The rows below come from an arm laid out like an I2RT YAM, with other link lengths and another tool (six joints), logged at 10 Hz.
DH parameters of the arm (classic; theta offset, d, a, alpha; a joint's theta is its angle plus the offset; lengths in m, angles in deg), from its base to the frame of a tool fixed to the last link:
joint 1: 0 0.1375 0.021 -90
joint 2: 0 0 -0.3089 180
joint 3: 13.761 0 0.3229 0
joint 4: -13.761 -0.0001 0.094 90
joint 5: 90 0.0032 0 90
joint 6: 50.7 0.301 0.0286 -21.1
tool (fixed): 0 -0.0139 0 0
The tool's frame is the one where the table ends.
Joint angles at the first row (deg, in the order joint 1, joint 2, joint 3, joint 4, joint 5, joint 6):
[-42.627, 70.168, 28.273, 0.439, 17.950, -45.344]
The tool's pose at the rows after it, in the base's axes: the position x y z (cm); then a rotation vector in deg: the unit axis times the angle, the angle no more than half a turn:
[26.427, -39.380, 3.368, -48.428, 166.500, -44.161]
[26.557, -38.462, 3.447, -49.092, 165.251, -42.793]
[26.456, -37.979, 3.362, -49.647, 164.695, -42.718]
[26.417, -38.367, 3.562, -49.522, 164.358, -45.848]
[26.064, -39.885, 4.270, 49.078, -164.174, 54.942]
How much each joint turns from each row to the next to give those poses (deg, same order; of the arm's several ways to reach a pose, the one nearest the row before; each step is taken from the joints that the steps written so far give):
[-0.001, -1.509, 0.049, -3.023, -1.176, 0.845]
[0.044, -2.134, -0.597, -1.646, -1.553, 0.357]
[0.083, -1.306, -0.982, -0.133, -0.469, -0.149]
[0.406, -0.079, -1.593, 3.211, 1.349, -0.670]
[0.824, 1.629, -3.494, 9.655, 4.417, -2.787]

